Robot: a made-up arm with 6 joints. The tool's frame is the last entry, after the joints.
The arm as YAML. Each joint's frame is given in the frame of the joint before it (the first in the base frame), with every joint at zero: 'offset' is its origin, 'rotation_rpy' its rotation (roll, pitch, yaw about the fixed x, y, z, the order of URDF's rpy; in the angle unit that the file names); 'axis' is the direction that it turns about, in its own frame. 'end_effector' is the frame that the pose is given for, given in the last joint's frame.
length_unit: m
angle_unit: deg
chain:
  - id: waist
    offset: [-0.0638, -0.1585, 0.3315]
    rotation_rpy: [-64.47, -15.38, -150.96]
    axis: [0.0, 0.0, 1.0]
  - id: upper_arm
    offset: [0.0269, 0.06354, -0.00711]
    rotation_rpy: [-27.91, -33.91, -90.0]
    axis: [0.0, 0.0, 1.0]
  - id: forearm
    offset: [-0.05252, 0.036, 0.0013]
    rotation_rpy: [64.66, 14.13, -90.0]
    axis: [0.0, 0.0, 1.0]
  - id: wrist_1
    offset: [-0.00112, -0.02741, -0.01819]
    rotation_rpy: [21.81, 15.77, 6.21]
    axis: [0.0, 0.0, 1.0]
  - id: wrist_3
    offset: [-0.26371, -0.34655, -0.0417]
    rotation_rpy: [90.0, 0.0, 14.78]
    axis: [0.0, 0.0, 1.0]
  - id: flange
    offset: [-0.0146, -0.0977, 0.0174]
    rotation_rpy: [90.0, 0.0, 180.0]
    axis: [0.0, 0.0, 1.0]
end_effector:
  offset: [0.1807, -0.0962, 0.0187]
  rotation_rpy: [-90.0, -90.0, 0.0]
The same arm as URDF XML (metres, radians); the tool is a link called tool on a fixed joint. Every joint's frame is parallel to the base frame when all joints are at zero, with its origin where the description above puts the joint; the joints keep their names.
<robot name="arm">
<joint name="waist" type="continuous"><parent link="base_link"/><child link="link1"/><origin xyz="-0.0638 -0.1585 0.3315" rpy="0.0000 0.0000 0.0000"/><axis xyz="0.538011 -0.733415 0.415508"/></joint>
<joint name="upper_arm" type="continuous"><parent link="link1"/><child link="link2"/><origin xyz="-0.0265 -0.0387 -0.0511" rpy="0.0000 0.0000 0.0000"/><axis xyz="-0.0001 -1 0"/></joint>
<joint name="forearm" type="continuous"><parent link="link2"/><child link="link3"/><origin xyz="-0.0501 -0.0013 -0.0393" rpy="0.0000 0.0000 0.0000"/><axis xyz="-0.171599 -0.414997 -0.893494"/></joint>
<joint name="wrist_1" type="continuous"><parent link="link3"/><child link="link4"/><origin xyz="-0.0072 0.0313 0.0072" rpy="0.0000 0.0000 0.0000"/><axis xyz="0 0 -1"/></joint>
<joint name="wrist_3" type="continuous"><parent link="link4"/><child link="link5"/><origin xyz="-0.3434 0.2678 0.0417" rpy="0.0000 0.0000 0.0000"/><axis xyz="0.0001 1 0"/></joint>
<joint name="flange" type="continuous"><parent link="link5"/><child link="link6"/><origin xyz="-0.0146 0.0174 0.0977" rpy="0.0000 0.0000 0.0000"/><axis xyz="0 0 -1"/></joint>
<joint name="tool_joint" type="fixed"><parent link="link6"/><child link="tool"/><origin xyz="-0.1807 -0.0962 -0.0187" rpy="0.7598 1.5707 2.3305"/></joint>
<link name="base_link"/>
<link name="link1"/>
<link name="link2"/>
<link name="link3"/>
<link name="link4"/>
<link name="link5"/>
<link name="link6"/>
<link name="tool"/>
</robot>

